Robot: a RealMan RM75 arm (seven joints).
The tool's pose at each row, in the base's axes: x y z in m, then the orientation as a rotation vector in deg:
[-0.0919 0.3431 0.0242 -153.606 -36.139 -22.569]
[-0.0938 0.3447 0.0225 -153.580 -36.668 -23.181]
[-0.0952 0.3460 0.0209 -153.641 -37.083 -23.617]
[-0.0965 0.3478 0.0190 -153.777 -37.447 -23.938]
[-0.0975 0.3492 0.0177 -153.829 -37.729 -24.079]
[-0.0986 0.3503 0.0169 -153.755 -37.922 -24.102]
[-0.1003 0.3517 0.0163 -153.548 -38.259 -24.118]
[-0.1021 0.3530 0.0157 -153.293 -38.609 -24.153]
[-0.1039 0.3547 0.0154 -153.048 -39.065 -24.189]
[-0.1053 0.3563 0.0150 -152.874 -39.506 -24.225]
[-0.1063 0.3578 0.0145 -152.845 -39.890 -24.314]
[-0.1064 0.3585 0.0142 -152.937 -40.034 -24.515]
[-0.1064 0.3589 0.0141 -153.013 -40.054 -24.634]
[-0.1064 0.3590 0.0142 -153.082 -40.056 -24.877]
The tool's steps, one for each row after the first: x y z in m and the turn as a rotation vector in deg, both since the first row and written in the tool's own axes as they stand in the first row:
[-0.0016 -0.0018 0.0018 -0.196 0.309 -0.459]
[-0.0029 -0.0031 0.0035 -0.415 0.499 -0.808]
[-0.0040 -0.0047 0.0057 -0.669 0.602 -1.102]
[-0.0048 -0.0060 0.0072 -0.785 0.628 -1.317]
[-0.0056 -0.0072 0.0082 -0.742 0.630 -1.458]
[-0.0067 -0.0090 0.0090 -0.588 0.642 -1.704]
[-0.0080 -0.0108 0.0097 -0.396 0.678 -1.965]
[-0.0090 -0.0129 0.0103 -0.226 0.693 -2.299]
[-0.0098 -0.0148 0.0111 -0.122 0.689 -2.621]
[-0.0103 -0.0164 0.0119 -0.163 0.686 -2.903]
[-0.0102 -0.0170 0.0125 -0.322 0.762 -3.027]
[-0.0101 -0.0173 0.0127 -0.430 0.813 -3.054]
[-0.0100 -0.0174 0.0127 -0.564 0.947 -3.086]

